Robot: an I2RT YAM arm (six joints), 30 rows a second.
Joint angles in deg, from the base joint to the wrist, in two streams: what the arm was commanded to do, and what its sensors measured. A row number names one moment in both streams.
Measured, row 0:
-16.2, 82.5, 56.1, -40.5, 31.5, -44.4
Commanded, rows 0 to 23:
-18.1, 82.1, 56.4, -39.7, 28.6, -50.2
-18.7, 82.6, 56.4, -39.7, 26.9, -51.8
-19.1, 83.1, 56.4, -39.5, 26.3, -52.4
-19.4, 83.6, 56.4, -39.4, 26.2, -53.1
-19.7, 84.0, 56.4, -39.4, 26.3, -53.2
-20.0, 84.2, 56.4, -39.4, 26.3, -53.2
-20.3, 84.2, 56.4, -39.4, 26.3, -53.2
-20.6, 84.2, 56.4, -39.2, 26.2, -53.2
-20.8, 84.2, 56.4, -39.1, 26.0, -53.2
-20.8, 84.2, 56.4, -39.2, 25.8, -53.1
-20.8, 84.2, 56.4, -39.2, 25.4, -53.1
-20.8, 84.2, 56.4, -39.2, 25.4, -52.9
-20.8, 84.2, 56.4, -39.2, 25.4, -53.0
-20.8, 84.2, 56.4, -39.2, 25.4, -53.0
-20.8, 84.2, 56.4, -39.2, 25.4, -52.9
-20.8, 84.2, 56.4, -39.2, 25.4, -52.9
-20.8, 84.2, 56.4, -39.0, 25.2, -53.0
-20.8, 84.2, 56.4, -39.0, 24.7, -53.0
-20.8, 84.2, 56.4, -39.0, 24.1, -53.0
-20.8, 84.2, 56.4, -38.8, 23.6, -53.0
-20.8, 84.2, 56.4, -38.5, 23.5, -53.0
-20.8, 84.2, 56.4, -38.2, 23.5, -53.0
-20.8, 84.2, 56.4, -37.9, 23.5, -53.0
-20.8, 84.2, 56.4, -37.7, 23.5, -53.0
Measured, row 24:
-20.6, 83.7, 56.1, -38.7, 25.9, -52.9
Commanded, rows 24 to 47:
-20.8, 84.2, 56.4, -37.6, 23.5, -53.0
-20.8, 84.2, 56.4, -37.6, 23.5, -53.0
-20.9, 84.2, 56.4, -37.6, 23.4, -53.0
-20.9, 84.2, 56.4, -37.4, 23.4, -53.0
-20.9, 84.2, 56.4, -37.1, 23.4, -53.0
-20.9, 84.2, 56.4, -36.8, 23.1, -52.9
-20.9, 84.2, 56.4, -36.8, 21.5, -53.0
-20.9, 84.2, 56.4, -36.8, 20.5, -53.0
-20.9, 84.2, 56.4, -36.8, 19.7, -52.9
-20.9, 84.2, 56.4, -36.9, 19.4, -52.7
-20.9, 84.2, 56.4, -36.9, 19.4, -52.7
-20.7, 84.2, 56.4, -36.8, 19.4, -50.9
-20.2, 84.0, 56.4, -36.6, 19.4, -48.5
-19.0, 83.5, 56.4, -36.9, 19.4, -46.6
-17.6, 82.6, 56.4, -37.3, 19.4, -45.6
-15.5, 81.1, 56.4, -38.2, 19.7, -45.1
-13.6, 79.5, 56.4, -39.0, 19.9, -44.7
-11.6, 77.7, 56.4, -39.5, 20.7, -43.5
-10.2, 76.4, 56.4, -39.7, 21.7, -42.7
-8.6, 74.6, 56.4, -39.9, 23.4, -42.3
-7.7, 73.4, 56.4, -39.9, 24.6, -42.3
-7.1, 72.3, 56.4, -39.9, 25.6, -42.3
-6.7, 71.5, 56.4, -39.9, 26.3, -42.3
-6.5, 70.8, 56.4, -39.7, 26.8, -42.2
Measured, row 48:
-7.6, 73.8, 56.1, -39.8, 24.0, -44.6
